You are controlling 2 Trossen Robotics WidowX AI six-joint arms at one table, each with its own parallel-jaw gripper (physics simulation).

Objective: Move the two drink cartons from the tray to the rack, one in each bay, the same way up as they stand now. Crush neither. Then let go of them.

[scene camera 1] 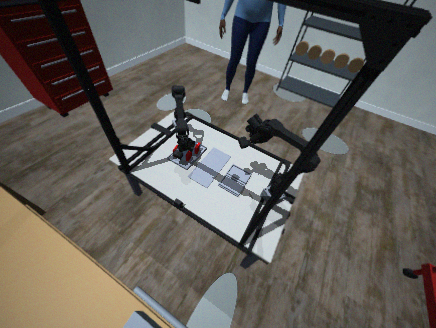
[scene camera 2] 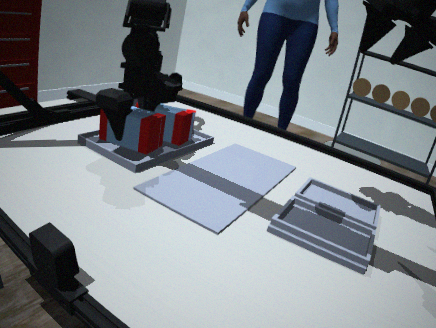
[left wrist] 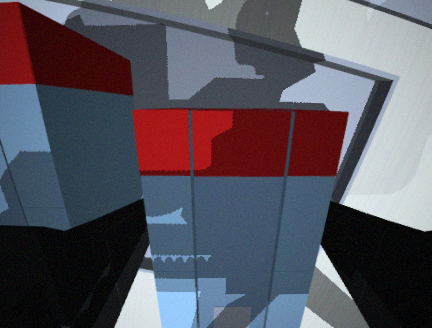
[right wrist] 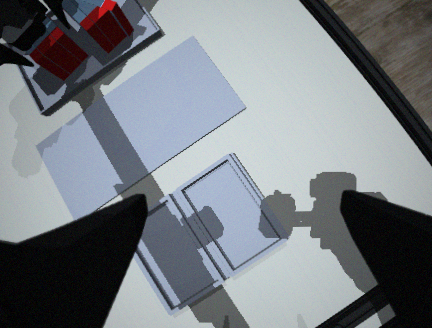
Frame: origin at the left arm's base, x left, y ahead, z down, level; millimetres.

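Seen in the pictures: left gripper, fingertip midpoint: (scene camera 1: 183, 155) (scene camera 2: 132, 134) (left wrist: 232, 200); right gripper, fingertip midpoint: (scene camera 1: 247, 144) (scene camera 2: 377, 57) (right wrist: 243, 202).
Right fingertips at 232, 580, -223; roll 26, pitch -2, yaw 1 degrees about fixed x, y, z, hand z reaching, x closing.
Note:
Offsets run from my right fingertips to a thing's top centre, as dx, dy, dz. "spot": to the spot under its first point. Level surfaces: height alone.
Two drink cartons, pale blue with red ends, lie side by side in the grey tray {-279, -288, +263} (scene camera 1: 183, 165) (scene camera 2: 142, 165) at the table's left. My left gripper (scene camera 1: 185, 148) (scene camera 2: 132, 114) (left wrist: 232, 200) is open and lowered around the near carton {-324, -273, +205} (scene camera 2: 130, 131) (left wrist: 237, 211). One finger is on each side of it, and I cannot tell whether they touch it. The far carton {spot: -225, -256, +228} (scene camera 2: 179, 125) (left wrist: 88, 146) lies beside it. The grey two-bay rack {-60, +59, +259} (scene camera 1: 230, 189) (scene camera 2: 311, 239) (right wrist: 244, 172) is empty. My right gripper (scene camera 1: 244, 142) (right wrist: 243, 202) is open and empty, high above the rack.
A flat pale-blue mat {dz +275} (scene camera 1: 210, 167) (scene camera 2: 217, 189) (right wrist: 166, 97) lies between tray and rack. Black frame posts (scene camera 1: 90, 94) stand at the table's corners. A person (scene camera 1: 249, 49) stands beyond the far edge, a shelf unit (scene camera 1: 289, 63) to the right and a red drawer cabinet (scene camera 1: 73, 65) to the left.

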